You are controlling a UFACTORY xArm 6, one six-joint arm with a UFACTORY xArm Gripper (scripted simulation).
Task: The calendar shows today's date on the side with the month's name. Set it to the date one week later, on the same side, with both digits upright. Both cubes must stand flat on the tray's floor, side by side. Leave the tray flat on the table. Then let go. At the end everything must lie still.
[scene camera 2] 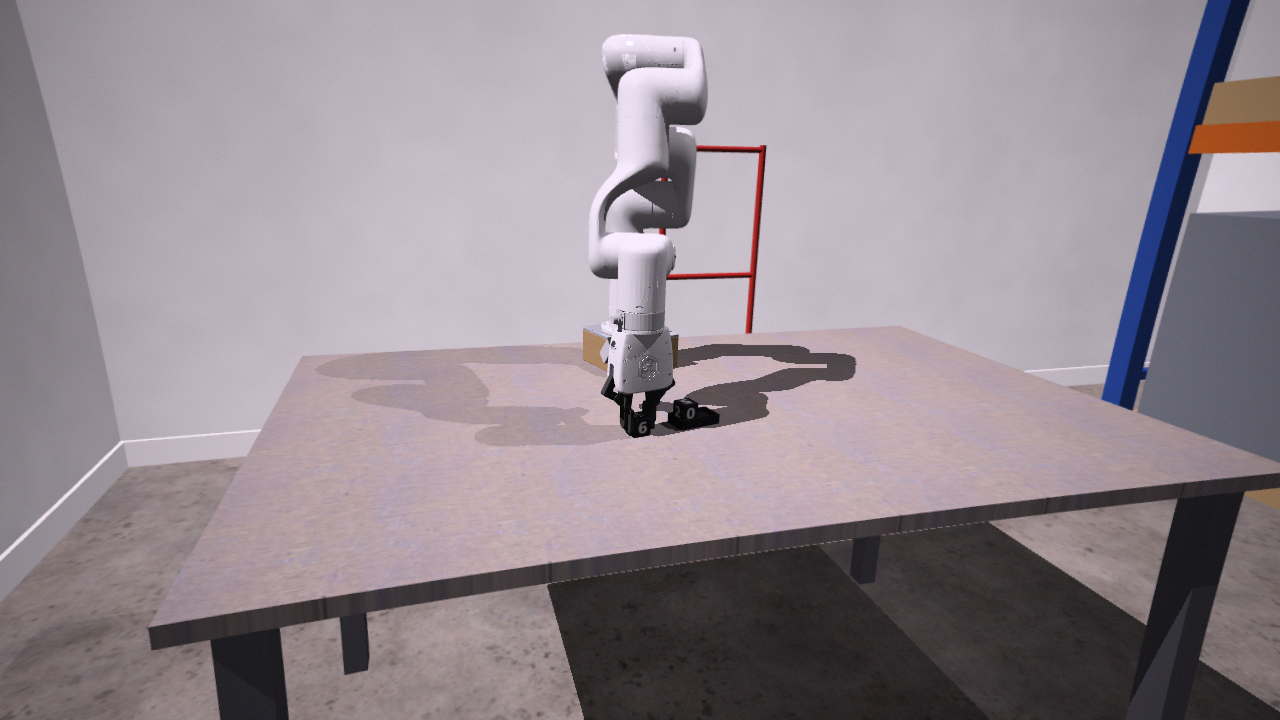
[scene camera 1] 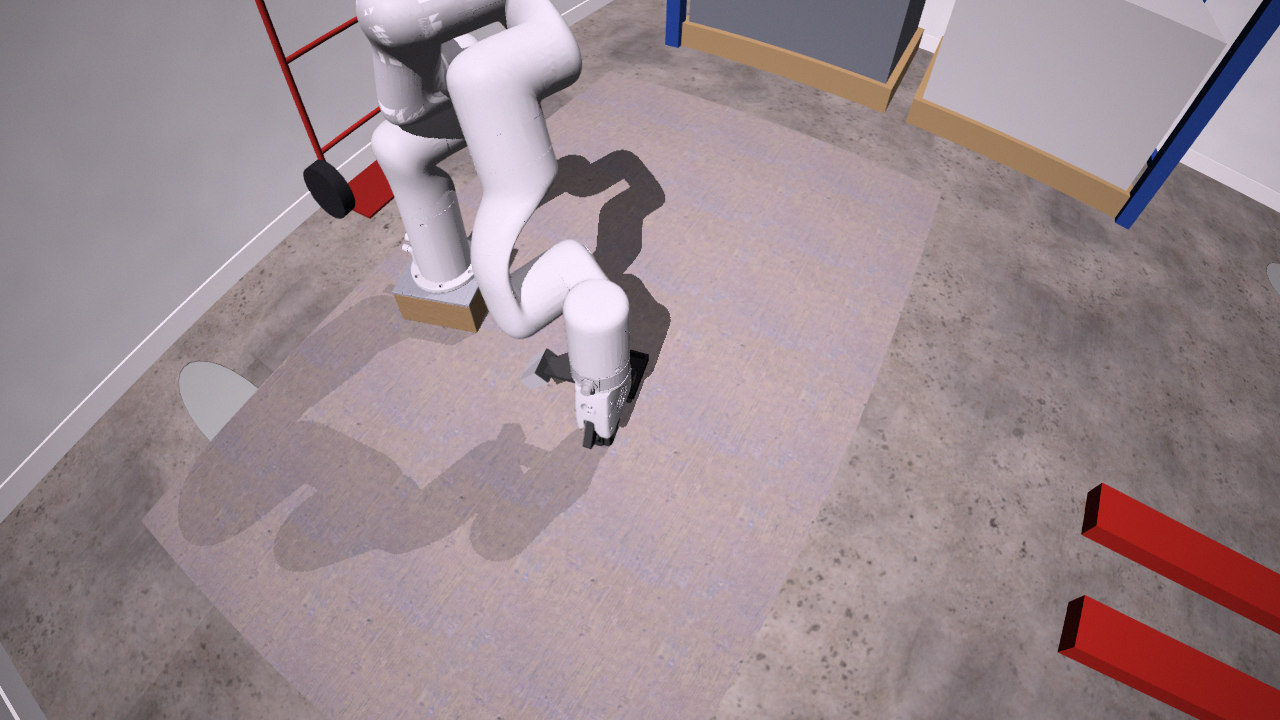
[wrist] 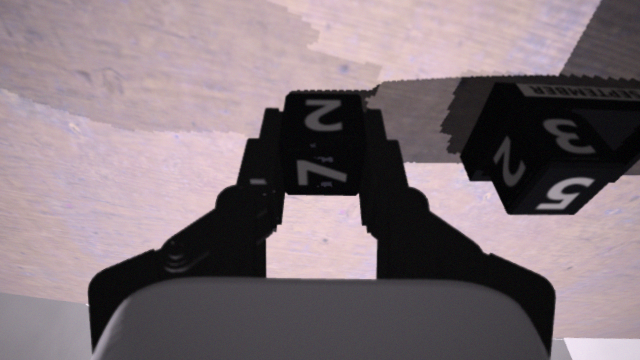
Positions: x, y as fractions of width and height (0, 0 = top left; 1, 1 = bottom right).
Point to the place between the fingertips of my gripper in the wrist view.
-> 0.50, 0.37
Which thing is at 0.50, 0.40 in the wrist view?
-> A date cube.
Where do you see a date cube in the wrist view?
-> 0.85, 0.46
